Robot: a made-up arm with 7 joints. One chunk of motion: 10 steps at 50 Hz.
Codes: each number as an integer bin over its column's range. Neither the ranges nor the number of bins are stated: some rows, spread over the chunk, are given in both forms.
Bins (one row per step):
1: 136 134 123 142 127 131 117
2: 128 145 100 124 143 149 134
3: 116 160 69 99 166 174 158
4: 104 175 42 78 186 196 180
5: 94 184 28 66 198 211 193
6: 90 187 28 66 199 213 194
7: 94 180 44 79 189 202 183
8: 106 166 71 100 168 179 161
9: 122 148 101 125 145 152 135
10: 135 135 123 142 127 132 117
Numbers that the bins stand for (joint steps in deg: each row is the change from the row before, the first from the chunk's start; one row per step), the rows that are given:
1: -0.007 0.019 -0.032 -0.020 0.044 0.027 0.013
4: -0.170 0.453 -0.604 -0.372 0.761 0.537 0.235
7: -0.221 0.506 -0.589 -0.366 0.798 0.584 0.246
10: -0.012 0.029 -0.032 -0.020 0.044 0.035 0.013
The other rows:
2: -0.047 0.135 -0.194 -0.119 0.238 0.169 0.073
3: -0.109 0.294 -0.413 -0.256 0.518 0.365 0.158
5: -0.221 0.548 -0.702 -0.438 0.907 0.655 0.281
6: -0.241 0.580 -0.702 -0.438 0.919 0.671 0.285
8: -0.160 0.358 -0.399 -0.251 0.542 0.404 0.168
9: -0.078 0.167 -0.187 -0.114 0.263 0.192 0.076

